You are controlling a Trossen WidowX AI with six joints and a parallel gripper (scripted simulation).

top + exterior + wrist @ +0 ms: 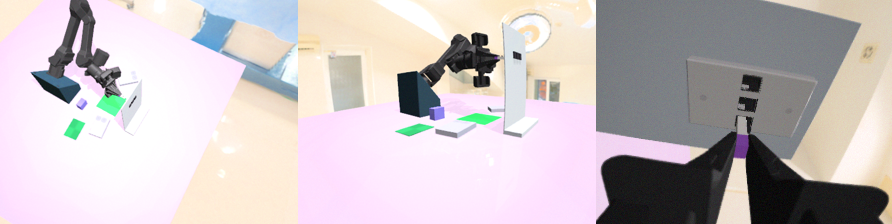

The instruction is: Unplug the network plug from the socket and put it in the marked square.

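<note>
My gripper tip is now 80 mm above the upright white panel, 60 mm short of it and 10 mm to the left of it. The rest, counted from my gripper tip: purple cube: 220 mm behind, 180 mm below, 50 mm to the right; then green patch: 200 mm below, 190 mm behind, 180 mm to the right.
</note>
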